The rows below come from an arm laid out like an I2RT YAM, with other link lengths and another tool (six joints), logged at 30 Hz.
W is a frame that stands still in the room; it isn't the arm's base.
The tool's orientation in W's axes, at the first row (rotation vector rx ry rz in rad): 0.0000, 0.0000, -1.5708
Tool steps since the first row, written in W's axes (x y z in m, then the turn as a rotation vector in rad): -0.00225, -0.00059, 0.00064, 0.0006, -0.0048, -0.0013; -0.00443, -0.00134, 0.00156, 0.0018, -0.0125, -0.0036; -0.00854, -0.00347, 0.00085, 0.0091, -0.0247, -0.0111; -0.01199, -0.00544, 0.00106, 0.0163, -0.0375, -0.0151; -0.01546, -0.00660, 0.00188, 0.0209, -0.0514, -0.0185; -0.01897, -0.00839, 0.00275, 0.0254, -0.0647, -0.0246; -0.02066, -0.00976, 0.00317, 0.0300, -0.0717, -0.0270; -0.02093, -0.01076, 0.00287, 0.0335, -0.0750, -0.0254
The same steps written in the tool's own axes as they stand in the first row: 0.00059, -0.00225, 0.00064, 0.0048, 0.0006, -0.0013; 0.00134, -0.00443, 0.00156, 0.0125, 0.0018, -0.0036; 0.00347, -0.00854, 0.00085, 0.0247, 0.0091, -0.0111; 0.00544, -0.01199, 0.00106, 0.0375, 0.0163, -0.0151; 0.00660, -0.01546, 0.00188, 0.0514, 0.0209, -0.0185; 0.00839, -0.01897, 0.00275, 0.0647, 0.0254, -0.0246; 0.00976, -0.02066, 0.00317, 0.0717, 0.0300, -0.0270; 0.01076, -0.02093, 0.00287, 0.0750, 0.0335, -0.0254
